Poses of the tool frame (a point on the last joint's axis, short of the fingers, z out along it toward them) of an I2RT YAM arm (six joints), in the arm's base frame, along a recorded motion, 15 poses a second.
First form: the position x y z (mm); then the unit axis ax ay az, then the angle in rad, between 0 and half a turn.
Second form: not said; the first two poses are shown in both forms.
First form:
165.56 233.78 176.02 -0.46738 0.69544 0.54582 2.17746
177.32 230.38 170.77 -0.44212 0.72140 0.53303 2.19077
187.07 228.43 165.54 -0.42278 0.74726 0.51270 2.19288
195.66 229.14 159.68 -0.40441 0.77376 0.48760 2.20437
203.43 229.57 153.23 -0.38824 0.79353 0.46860 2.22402
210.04 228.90 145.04 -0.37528 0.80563 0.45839 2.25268
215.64 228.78 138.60 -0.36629 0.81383 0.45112 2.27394
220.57 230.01 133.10 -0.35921 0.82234 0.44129 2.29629
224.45 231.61 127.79 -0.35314 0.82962 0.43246 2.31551
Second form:
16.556 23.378 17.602 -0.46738 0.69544 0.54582 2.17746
17.732 23.038 17.077 -0.44212 0.72140 0.53303 2.19077
18.707 22.843 16.554 -0.42278 0.74726 0.51270 2.19288
19.566 22.914 15.968 -0.40441 0.77376 0.48760 2.20437
20.343 22.957 15.323 -0.38824 0.79353 0.46860 2.22402
21.004 22.890 14.504 -0.37528 0.80563 0.45839 2.25268
21.564 22.878 13.860 -0.36629 0.81383 0.45112 2.27394
22.057 23.001 13.310 -0.35921 0.82234 0.44129 2.29629
22.445 23.161 12.779 -0.35314 0.82962 0.43246 2.31551

